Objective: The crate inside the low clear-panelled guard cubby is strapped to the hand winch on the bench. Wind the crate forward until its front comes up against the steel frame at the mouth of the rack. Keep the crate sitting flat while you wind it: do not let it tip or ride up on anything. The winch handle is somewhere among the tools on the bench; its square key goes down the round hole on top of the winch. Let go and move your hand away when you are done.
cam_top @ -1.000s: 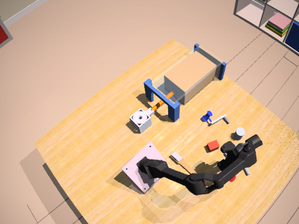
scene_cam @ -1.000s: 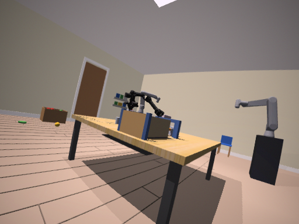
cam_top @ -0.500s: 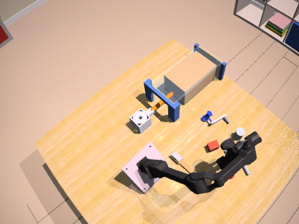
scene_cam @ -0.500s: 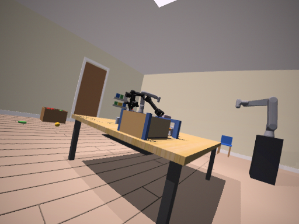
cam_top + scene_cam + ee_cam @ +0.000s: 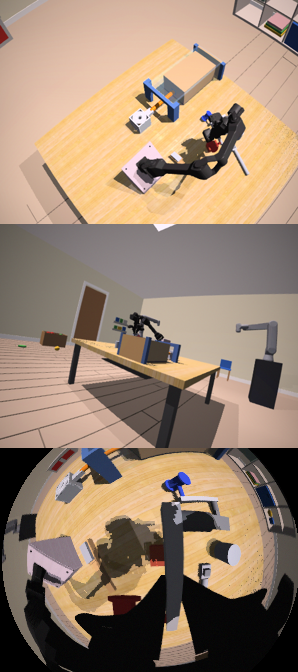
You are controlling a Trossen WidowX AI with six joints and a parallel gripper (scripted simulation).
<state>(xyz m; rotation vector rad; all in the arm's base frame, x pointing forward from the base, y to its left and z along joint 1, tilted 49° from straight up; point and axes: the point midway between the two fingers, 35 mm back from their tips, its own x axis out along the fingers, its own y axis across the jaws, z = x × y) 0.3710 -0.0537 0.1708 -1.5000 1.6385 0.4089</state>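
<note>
Now: the red knob 5 cm behind my gripper tip, 3 cm to the right of it and 1 cm above it. The rest, counted from my gripper tip: blue knob (14 cm to the left, 14 cm below, 11 cm ahead); crank handle (1 cm to the right, 1 cm behind, 1 cm above); wooden-handled tool (20 cm behind, 15 cm below, 6 cm to the left).
</note>
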